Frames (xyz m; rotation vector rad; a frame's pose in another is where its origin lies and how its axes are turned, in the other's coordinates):
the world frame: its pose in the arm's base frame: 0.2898 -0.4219 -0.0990 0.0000 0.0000 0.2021
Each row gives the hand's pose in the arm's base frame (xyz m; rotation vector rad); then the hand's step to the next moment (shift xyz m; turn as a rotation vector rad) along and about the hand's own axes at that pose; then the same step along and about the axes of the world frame.
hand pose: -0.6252 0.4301 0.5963 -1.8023 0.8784 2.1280
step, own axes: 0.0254 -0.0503 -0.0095 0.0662 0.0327 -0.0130
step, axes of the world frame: 0.0337 0.0232 -0.0399 -0.0304 -0.0420 -0.0541
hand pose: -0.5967 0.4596 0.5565 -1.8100 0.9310 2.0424
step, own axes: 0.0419 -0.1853 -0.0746 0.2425 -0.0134 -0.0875
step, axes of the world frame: 0.1726 0.0530 -0.0952 0.0107 -0.1002 -0.2377
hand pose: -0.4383 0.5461 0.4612 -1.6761 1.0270 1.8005
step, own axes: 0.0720 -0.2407 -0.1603 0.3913 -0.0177 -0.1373
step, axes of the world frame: 0.2713 -0.0445 -0.1151 0.0120 -0.1599 -0.3828
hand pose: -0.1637 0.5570 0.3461 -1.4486 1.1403 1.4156
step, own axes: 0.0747 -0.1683 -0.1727 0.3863 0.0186 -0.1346
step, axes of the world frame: 0.1787 -0.1629 -0.0724 -0.0241 -0.1599 -0.3762
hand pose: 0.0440 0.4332 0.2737 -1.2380 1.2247 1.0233
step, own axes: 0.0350 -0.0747 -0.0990 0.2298 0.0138 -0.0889
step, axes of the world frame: 0.0445 -0.1193 -0.0198 -0.0196 -0.1027 -0.2235
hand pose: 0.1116 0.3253 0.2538 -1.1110 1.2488 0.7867
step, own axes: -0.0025 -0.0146 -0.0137 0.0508 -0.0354 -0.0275
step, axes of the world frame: 0.0050 -0.0186 0.0061 0.0242 -0.0482 -0.0409
